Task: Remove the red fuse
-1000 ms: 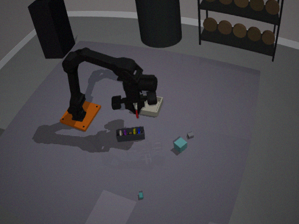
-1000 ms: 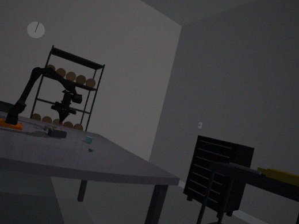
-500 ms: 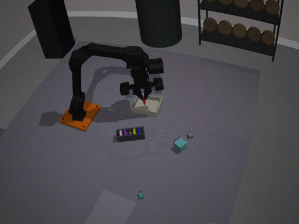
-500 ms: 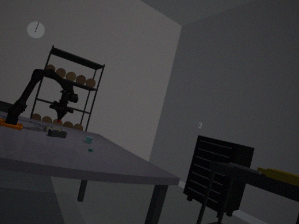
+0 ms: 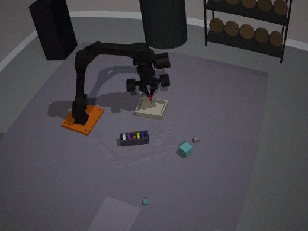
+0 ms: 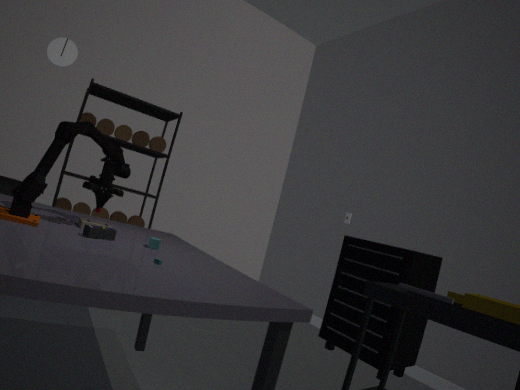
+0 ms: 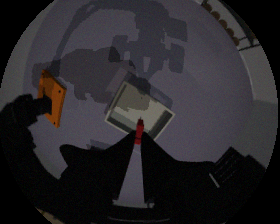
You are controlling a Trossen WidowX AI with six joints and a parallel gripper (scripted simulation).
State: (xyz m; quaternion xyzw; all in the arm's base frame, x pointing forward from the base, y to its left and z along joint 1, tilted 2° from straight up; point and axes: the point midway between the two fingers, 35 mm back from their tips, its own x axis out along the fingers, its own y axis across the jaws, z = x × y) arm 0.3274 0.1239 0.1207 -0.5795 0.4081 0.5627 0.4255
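Right now the beige tray is 9 cm below my gripper tip. Round my gripper tip: red fuse 1 cm below; then small grey cube 23 cm ahead, 15 cm to the right, 8 cm below; then teal cube 22 cm to the right, 20 cm ahead, 7 cm below.
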